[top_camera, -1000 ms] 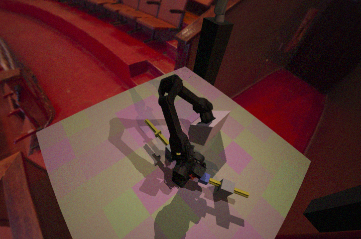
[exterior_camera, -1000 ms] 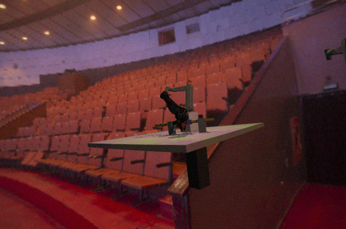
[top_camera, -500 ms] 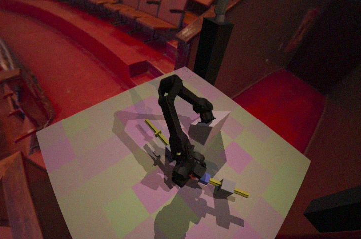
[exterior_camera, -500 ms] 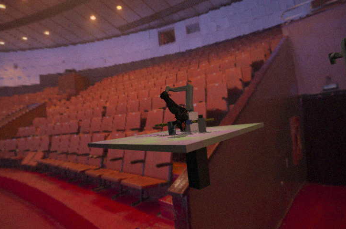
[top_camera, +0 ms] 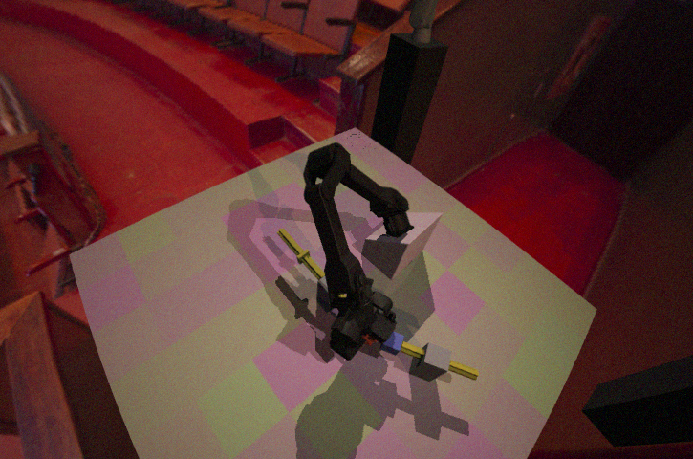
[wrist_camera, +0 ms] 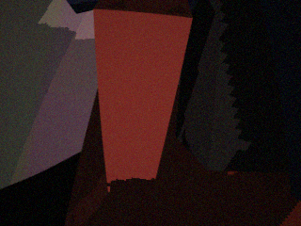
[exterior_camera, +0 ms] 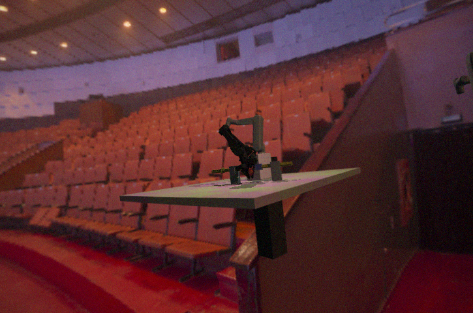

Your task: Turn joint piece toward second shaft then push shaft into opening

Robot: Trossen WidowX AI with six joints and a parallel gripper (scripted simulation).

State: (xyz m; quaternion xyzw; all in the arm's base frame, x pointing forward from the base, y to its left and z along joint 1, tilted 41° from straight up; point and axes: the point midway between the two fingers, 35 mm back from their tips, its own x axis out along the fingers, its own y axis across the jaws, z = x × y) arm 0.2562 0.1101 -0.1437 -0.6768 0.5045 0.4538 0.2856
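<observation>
My gripper tip is 50 mm below the red square joint piece.
</observation>
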